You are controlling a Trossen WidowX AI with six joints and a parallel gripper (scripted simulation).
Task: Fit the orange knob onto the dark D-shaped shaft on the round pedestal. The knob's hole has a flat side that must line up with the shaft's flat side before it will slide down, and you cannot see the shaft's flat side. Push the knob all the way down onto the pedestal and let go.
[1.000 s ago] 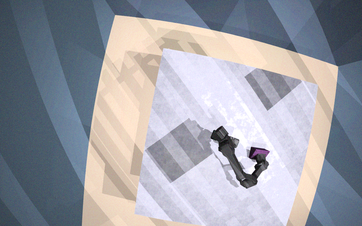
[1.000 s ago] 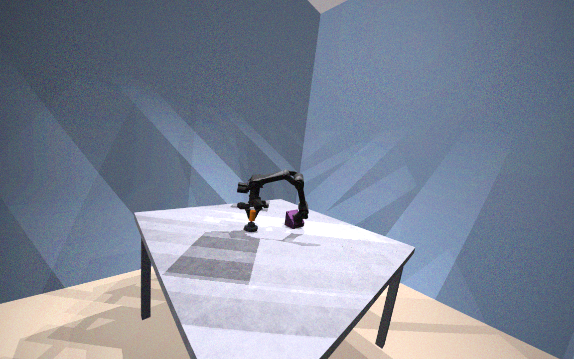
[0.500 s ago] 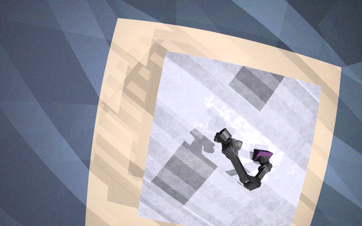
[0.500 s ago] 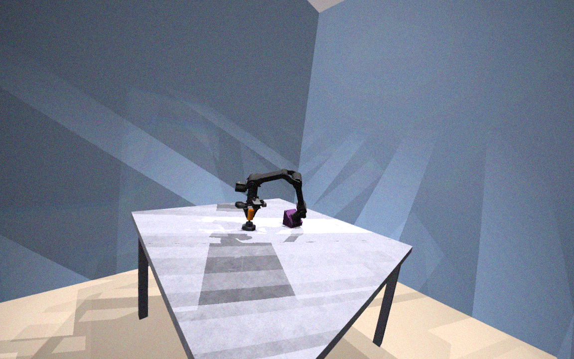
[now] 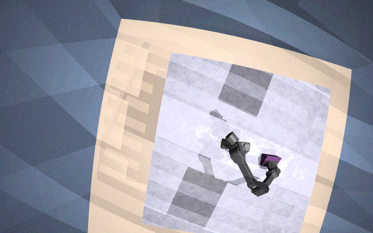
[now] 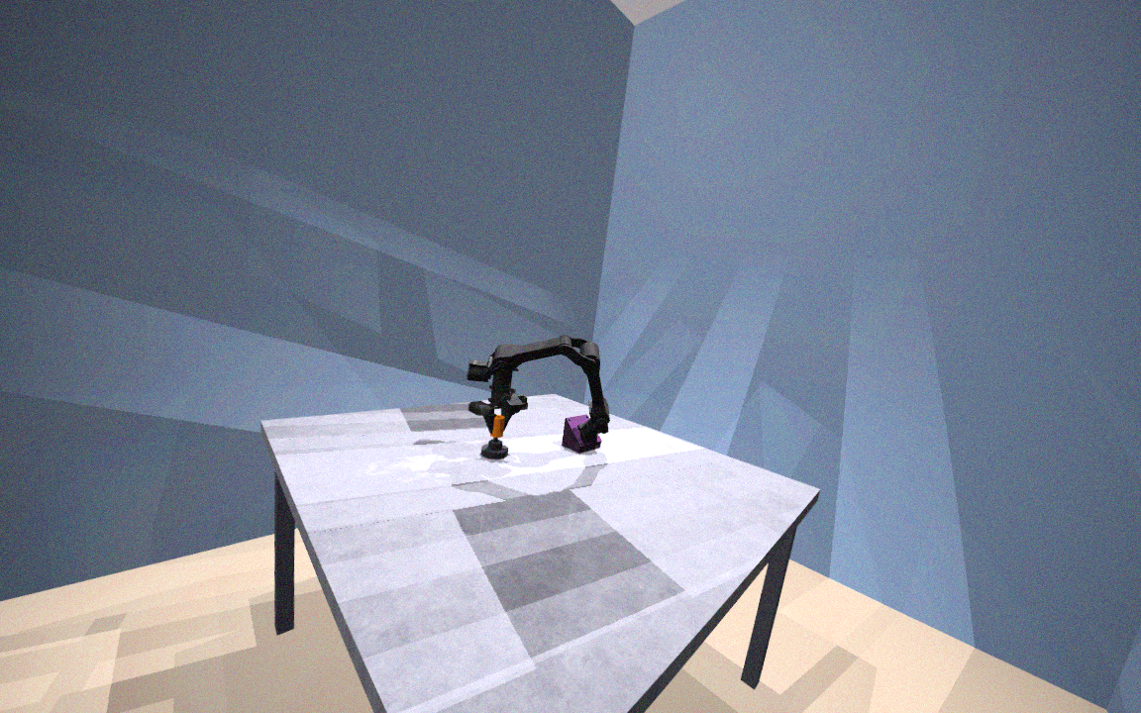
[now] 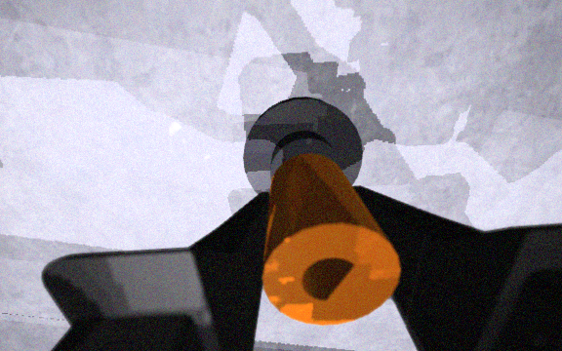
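Right now my gripper tip is 2 cm below the orange knob. The rest, counted from my gripper tip: short shaft: 4 cm below.
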